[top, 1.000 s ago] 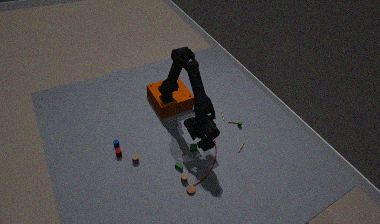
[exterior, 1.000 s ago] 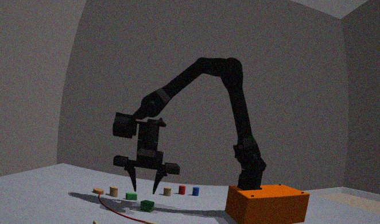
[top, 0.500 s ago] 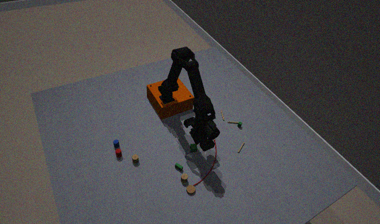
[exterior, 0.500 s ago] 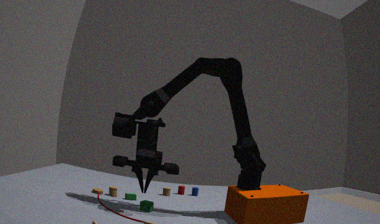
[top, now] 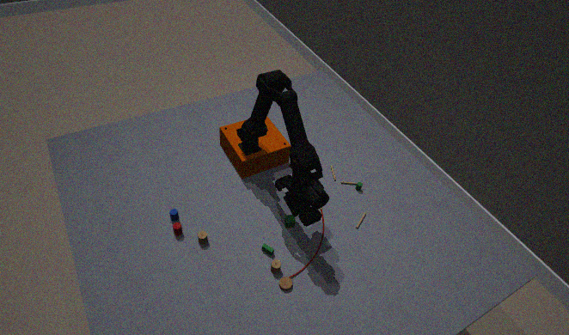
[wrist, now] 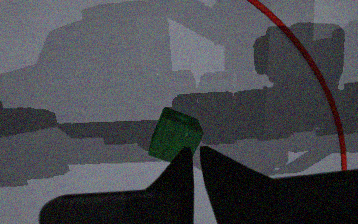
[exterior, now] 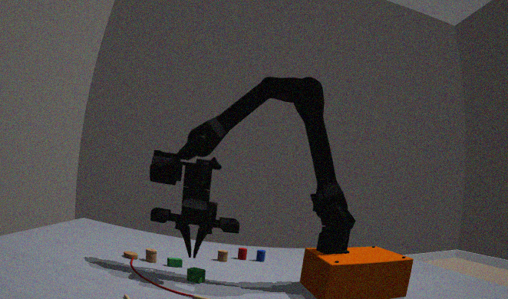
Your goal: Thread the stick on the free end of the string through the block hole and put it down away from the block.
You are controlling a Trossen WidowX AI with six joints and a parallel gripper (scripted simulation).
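Now: the thin wooden stick 14 cm to the left of my gripper tip, 6 cm below it and 3 cm behind it. The rest, counted from my gripper tip: loose stick 24 cm to the left, 9 cm ahead, 6 cm below; round wooden button 17 cm ahead, 14 cm to the right, 5 cm below; small green piece 31 cm to the left, 5 cm below, 2 cm behind.
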